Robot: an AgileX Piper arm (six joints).
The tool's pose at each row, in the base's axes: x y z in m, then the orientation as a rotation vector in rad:
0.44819, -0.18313, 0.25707, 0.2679, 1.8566, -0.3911
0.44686, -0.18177, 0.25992, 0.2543, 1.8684, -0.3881
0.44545, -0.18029, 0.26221, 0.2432, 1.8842, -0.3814
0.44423, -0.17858, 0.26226, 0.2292, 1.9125, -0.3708
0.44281, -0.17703, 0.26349, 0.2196, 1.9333, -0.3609
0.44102, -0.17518, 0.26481, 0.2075, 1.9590, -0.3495
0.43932, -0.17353, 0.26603, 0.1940, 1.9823, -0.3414
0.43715, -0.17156, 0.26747, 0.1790, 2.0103, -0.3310
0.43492, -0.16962, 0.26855, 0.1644, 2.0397, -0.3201
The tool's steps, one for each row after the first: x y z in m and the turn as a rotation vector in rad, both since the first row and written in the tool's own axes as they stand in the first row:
-0.00231, 0.00037, -0.00251, -0.0097, 0.0086, -0.0098
-0.00406, 0.00090, -0.00497, -0.0210, 0.0216, -0.0168
-0.00374, 0.00201, -0.00673, -0.0371, 0.0463, -0.0263
-0.00448, 0.00274, -0.00893, -0.0500, 0.0646, -0.0317
-0.00520, 0.00359, -0.01160, -0.0653, 0.0874, -0.0389
-0.00584, 0.00431, -0.01409, -0.0787, 0.1076, -0.0483
-0.00655, 0.00512, -0.01717, -0.0946, 0.1322, -0.0584
-0.00690, 0.00592, -0.02019, -0.1105, 0.1584, -0.0682

